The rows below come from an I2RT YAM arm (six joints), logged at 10 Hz.
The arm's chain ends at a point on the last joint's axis. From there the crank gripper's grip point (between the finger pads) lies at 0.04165 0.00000 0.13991 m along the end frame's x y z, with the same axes.
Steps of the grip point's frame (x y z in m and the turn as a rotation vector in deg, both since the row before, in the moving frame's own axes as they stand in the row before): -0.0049, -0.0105, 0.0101, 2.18, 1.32, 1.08; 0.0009, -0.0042, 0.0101, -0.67, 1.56, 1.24; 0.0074, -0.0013, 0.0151, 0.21, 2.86, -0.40; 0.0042, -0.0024, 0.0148, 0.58, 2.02, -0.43; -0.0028, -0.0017, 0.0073, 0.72, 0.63, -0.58
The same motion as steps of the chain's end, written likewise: -0.0082, -0.0060, 0.0112, 2.18, 1.32, 1.08; -0.0029, -0.0068, 0.0113, -0.67, 1.56, 1.24; 0.0005, -0.0005, 0.0174, 0.21, 2.86, -0.40; -0.0007, -0.0007, 0.0164, 0.58, 2.02, -0.43; -0.0043, 0.0005, 0.0078, 0.72, 0.63, -0.58
